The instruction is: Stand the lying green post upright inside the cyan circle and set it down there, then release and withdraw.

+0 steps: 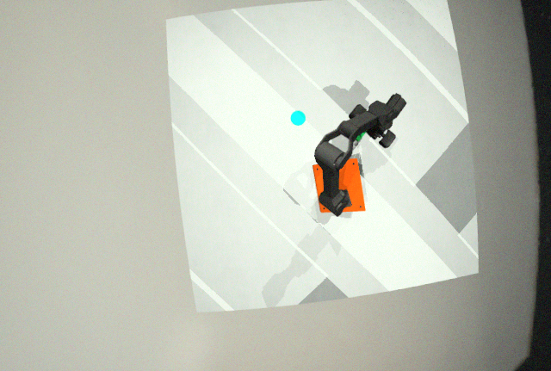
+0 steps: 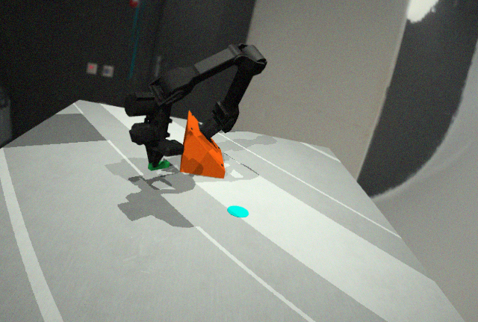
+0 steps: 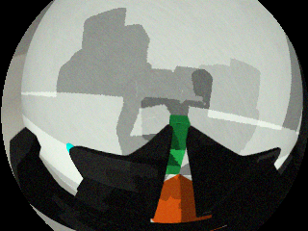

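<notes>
Right now the cyan circle is 12 cm ahead of my gripper tip, 24 cm to the left of it and 5 cm below it. The rest, counted from my gripper tip: green post: 1 cm behind, 2 cm to the left.
</notes>
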